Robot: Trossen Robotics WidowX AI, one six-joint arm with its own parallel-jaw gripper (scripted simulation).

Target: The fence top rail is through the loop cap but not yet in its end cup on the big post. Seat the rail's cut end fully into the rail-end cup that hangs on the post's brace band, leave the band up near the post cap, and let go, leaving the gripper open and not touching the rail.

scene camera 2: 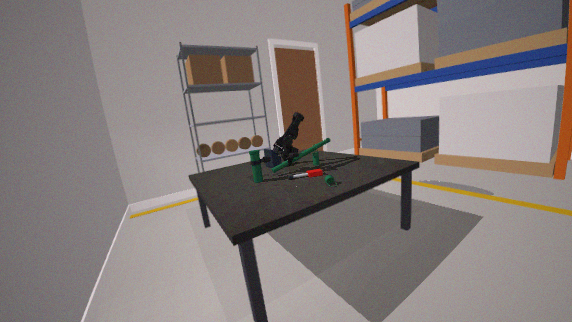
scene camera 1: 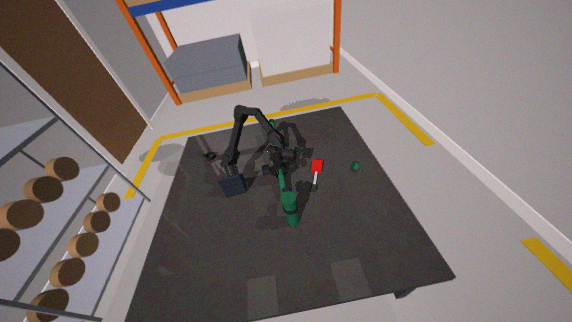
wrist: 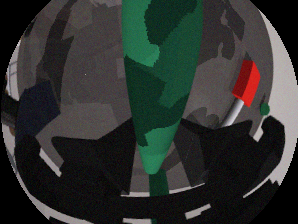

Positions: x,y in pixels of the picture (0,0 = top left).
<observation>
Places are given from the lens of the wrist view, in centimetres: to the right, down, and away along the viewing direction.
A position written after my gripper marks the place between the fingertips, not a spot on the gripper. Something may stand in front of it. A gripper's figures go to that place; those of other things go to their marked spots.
my gripper [wrist: 152,118]: 0, 1, 10
green top rail [wrist: 161,52]: 0, -2, 2
red-handled tool [wrist: 244,90]: 18, -4, 10
The marked spots on the green top rail and the red-handled tool are 20 cm apart.
</observation>
